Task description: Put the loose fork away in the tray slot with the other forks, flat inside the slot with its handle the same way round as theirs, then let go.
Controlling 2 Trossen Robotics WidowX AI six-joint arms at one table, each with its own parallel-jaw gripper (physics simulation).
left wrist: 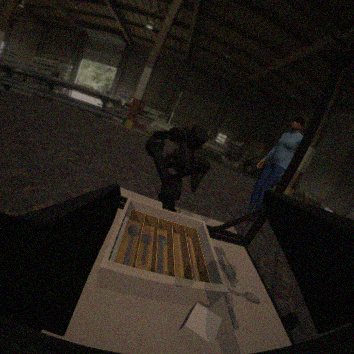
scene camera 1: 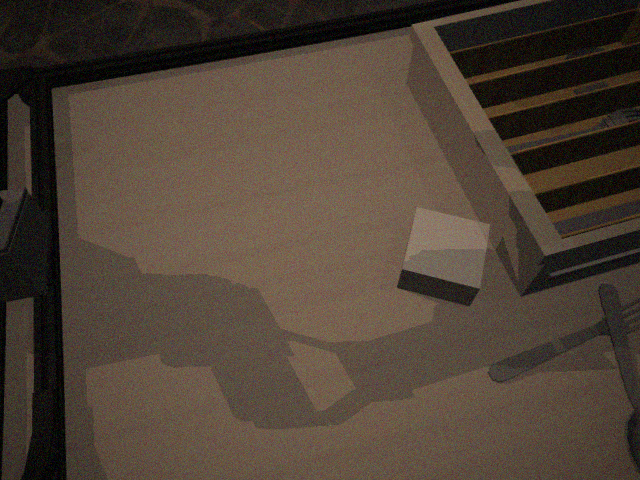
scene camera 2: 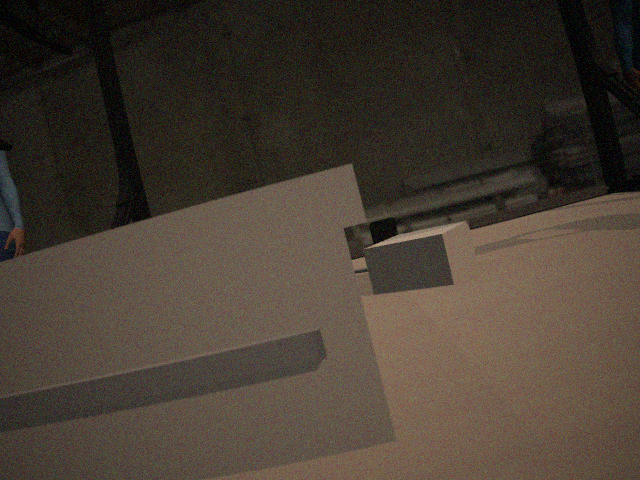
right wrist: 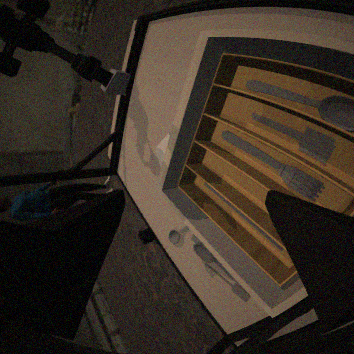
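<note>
The loose fork (scene camera 1: 560, 347) (left wrist: 231, 312) lies on the table beside the tray (scene camera 1: 469, 103) (scene camera 2: 206, 268) (left wrist: 145, 286) (right wrist: 190, 120). A loose spoon (scene camera 1: 619, 341) (left wrist: 247, 296) crosses over its neck. In scene camera 1 its handle points lower left and its tines upper right. The tray's fork (scene camera 1: 620, 117) (left wrist: 161, 247) (right wrist: 250, 146) lies in a middle slot, handle to the left, tines to the right in scene camera 1. My left gripper is open and empty, back from the tray. My right gripper (right wrist: 196, 197) is open and empty, above the tray's far side in the left wrist view.
A white block (scene camera 1: 447, 248) (scene camera 2: 408, 264) (left wrist: 202, 320) stands near the tray corner and the loose fork's handle. Another loose utensil (left wrist: 225, 265) (right wrist: 220, 272) lies along the tray's side. Other slots hold a spoon (right wrist: 337, 112) and a spatula (right wrist: 317, 142). A person (left wrist: 282, 155) stands beyond the table.
</note>
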